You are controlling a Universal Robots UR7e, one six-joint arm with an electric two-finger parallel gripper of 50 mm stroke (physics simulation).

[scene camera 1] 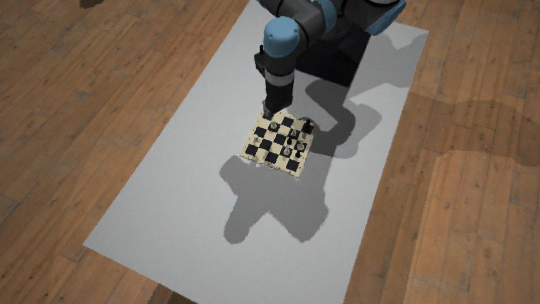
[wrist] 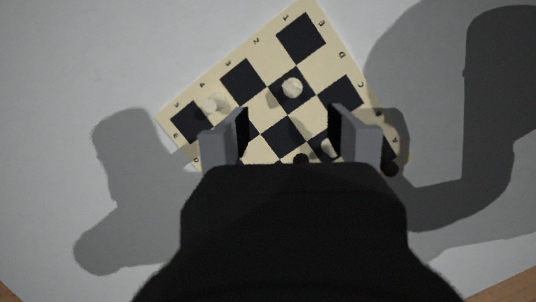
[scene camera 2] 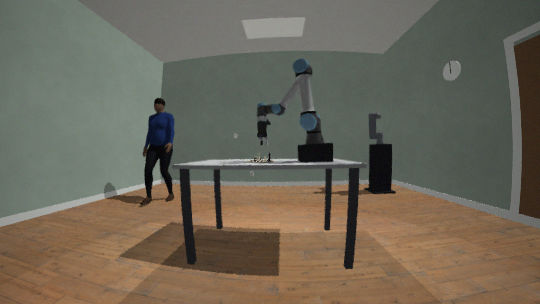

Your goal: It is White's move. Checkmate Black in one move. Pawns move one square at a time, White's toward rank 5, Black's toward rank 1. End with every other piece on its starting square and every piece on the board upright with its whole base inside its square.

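Frame: origin at the arm's base, x back, y left, z down, level; millimetres.
Seen in the pictures: gripper, fingertip midpoint: (scene camera 1: 273, 109) (wrist: 287, 122) (scene camera 2: 264, 145); arm's base, link origin: (scene camera 2: 314, 143).
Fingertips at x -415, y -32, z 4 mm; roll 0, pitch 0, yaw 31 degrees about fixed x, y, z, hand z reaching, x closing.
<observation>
Pixels of each thing's top centre, then the offset from my fingertips to it. Level surfaces: height alone.
- chessboard, top centre: (wrist: 283, 137) (scene camera 1: 280, 139) dz +128, dx -28, dy +37 mm
- third white piece, top centre: (wrist: 333, 154) (scene camera 1: 294, 129) dz +96, dx +11, dy +73 mm
- tall black piece, top centre: (wrist: 394, 173) (scene camera 1: 308, 119) dz +64, dx +51, dy +108 mm
- grey table top, surface height: dz +134 mm
The chessboard (scene camera 1: 251, 150) (wrist: 301, 38) lies on the table, turned at an angle in the wrist view. My gripper (scene camera 1: 268, 112) (scene camera 2: 263, 142) (wrist: 287, 122) is open and empty, high above the board. A white piece (scene camera 1: 273, 126) (wrist: 292, 87) stands on D2, another white piece (scene camera 1: 256, 140) (wrist: 214, 103) on E4, and a third white piece (scene camera 1: 294, 133) (wrist: 328, 147) on B2. A black piece (scene camera 1: 289, 141) (wrist: 300, 159) is on B3; a tall black piece (scene camera 1: 308, 124) (wrist: 390, 167) is on A1. More pieces near A3, A4 and B4 are hidden in the wrist view.
The grey table top (scene camera 1: 175, 200) surrounds the board and carries arm shadows. The arm's black base block (scene camera 1: 330, 60) (scene camera 2: 315, 152) stands on the table. A person (scene camera 2: 160, 127) in blue stands left of the table. A black pedestal (scene camera 2: 381, 167) stands at the right.
</observation>
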